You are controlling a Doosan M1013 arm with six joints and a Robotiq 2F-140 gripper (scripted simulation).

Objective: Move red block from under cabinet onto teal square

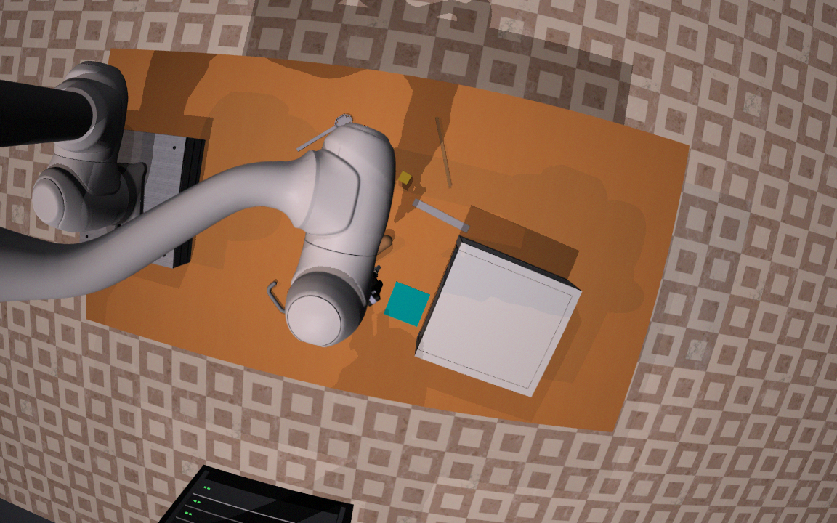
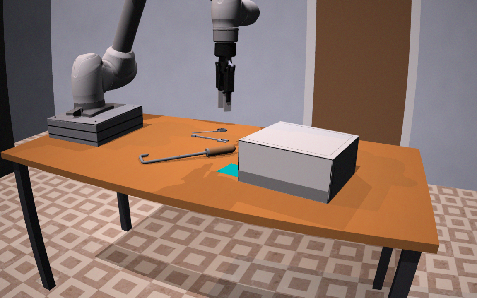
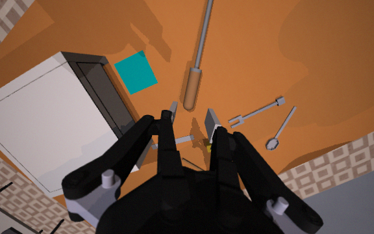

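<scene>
My hand is 19 cm above the hook tool, 13 cm past it and 7 cm to the left of it. The rest, counted from my hand: flat grey bar 20 cm below, 15 cm ahead, 10 cm to the left; then yellow cube 19 cm below, 18 cm to the left, 5 cm ahead; then teal square 20 cm below, 13 cm to the right, 9 cm ahead.
</scene>
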